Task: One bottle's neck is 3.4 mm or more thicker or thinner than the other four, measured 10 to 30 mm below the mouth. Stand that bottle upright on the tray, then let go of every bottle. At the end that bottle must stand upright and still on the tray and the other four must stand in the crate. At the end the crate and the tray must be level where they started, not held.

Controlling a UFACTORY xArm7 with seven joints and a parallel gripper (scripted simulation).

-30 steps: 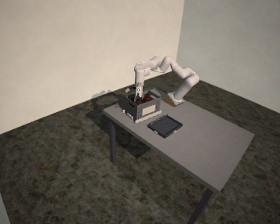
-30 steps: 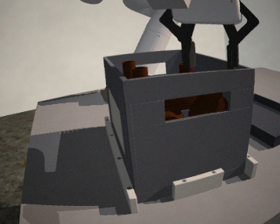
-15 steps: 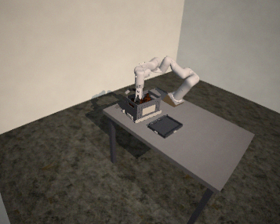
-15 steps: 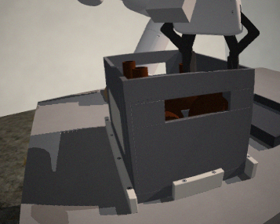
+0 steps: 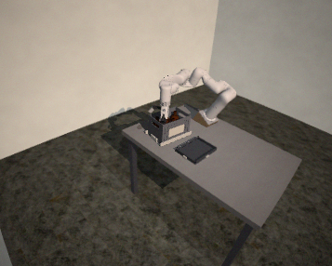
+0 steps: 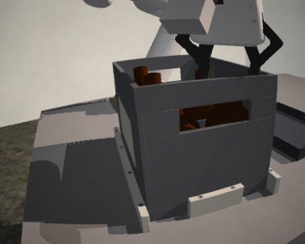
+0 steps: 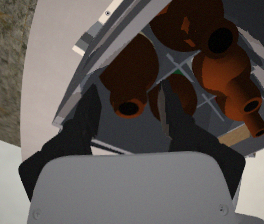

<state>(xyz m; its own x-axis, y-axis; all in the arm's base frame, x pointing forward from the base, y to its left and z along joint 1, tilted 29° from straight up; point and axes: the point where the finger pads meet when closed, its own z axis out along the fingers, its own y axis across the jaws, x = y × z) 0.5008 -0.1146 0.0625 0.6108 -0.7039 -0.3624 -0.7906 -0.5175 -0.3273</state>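
The glass bottle is 190 mm behind my hand, 60 mm to the right of it and 70 mm below it. Also, from my hand: dark flat tray 100 mm behind, 260 mm to the left, 150 mm below; then dark grey crate 90 mm behind, 30 mm to the right, 80 mm below.
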